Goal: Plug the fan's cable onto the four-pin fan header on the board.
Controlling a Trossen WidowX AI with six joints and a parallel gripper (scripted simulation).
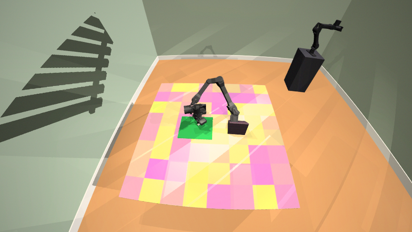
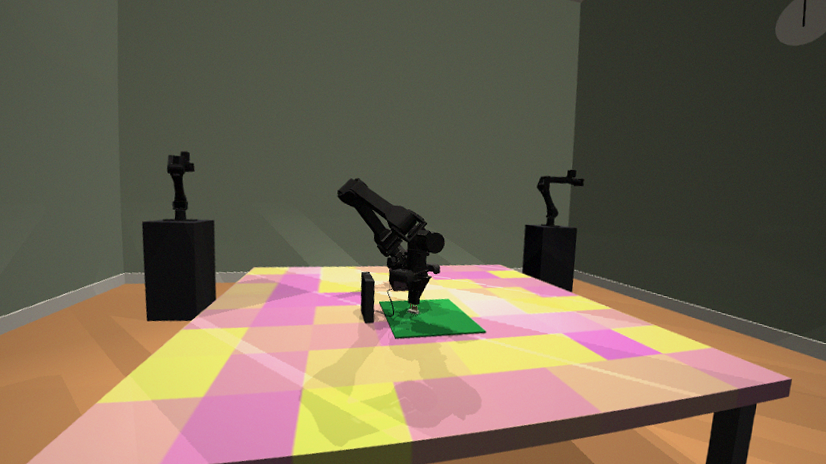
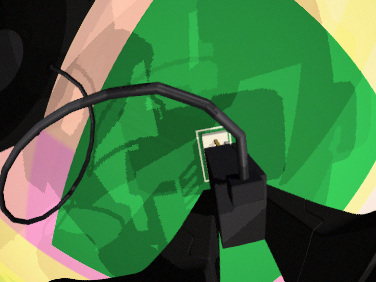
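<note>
The dark plug lies 1 cm above my gripper tip. From my gripper tip the other things lie so: green board: 6 cm below, 3 cm to the left, 2 cm ahead; then black fan: 14 cm to the right, 2 cm above, 1 cm ahead.
</note>
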